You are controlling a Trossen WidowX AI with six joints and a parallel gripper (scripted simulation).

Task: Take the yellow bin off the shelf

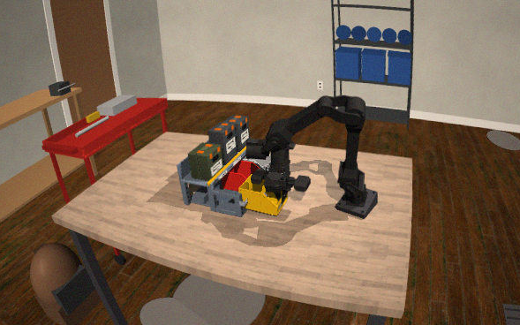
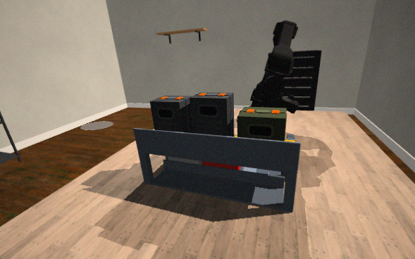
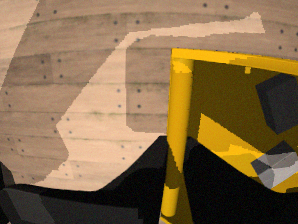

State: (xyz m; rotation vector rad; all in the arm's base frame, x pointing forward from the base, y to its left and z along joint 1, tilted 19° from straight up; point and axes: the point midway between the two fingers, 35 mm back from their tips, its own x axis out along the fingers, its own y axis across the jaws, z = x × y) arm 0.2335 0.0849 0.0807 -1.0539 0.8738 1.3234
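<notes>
Now: the yellow open bin 60 mm ahead of my hand and 20 mm below it. Also, from my hand: green case (270 mm ahead, 80 mm above, 20 mm to the left); red bin (200 mm ahead, 100 mm to the right, 30 mm below).
</notes>
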